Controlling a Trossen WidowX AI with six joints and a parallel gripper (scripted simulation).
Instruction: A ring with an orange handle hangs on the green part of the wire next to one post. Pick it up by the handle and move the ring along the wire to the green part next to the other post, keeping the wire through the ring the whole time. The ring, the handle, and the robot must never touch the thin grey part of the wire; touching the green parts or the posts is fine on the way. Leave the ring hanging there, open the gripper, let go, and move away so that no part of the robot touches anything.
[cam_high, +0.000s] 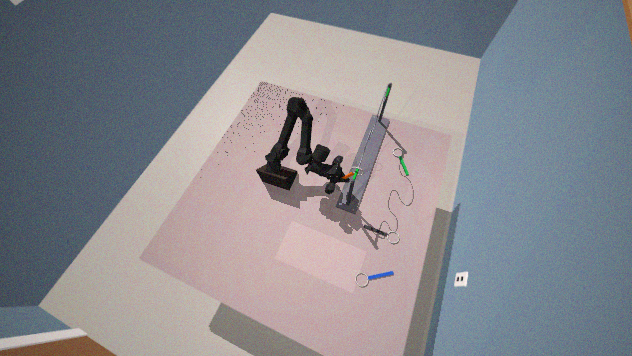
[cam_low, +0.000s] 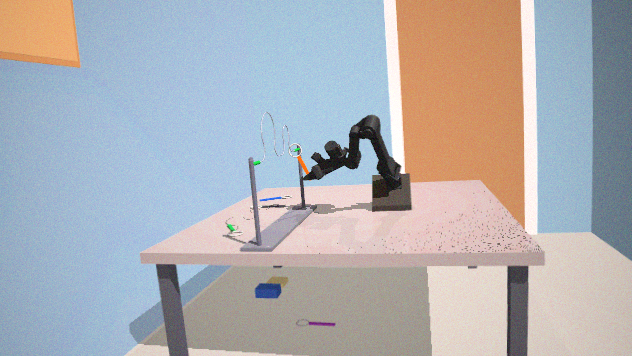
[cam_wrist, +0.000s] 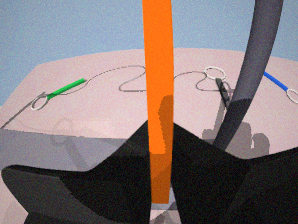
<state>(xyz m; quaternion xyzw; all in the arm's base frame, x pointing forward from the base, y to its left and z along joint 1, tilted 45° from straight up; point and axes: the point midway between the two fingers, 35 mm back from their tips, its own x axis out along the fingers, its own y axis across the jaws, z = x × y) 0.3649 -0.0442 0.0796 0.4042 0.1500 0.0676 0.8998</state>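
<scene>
My gripper tip is now 9 cm below the orange-handled ring. Round my gripper tip: green-handled ring (25 cm ahead, 28 cm to the left, 15 cm below); then dark-handled ring (23 cm ahead, 17 cm to the right, 15 cm below); then blue-handled ring (20 cm ahead, 38 cm to the right, 15 cm below).
</scene>
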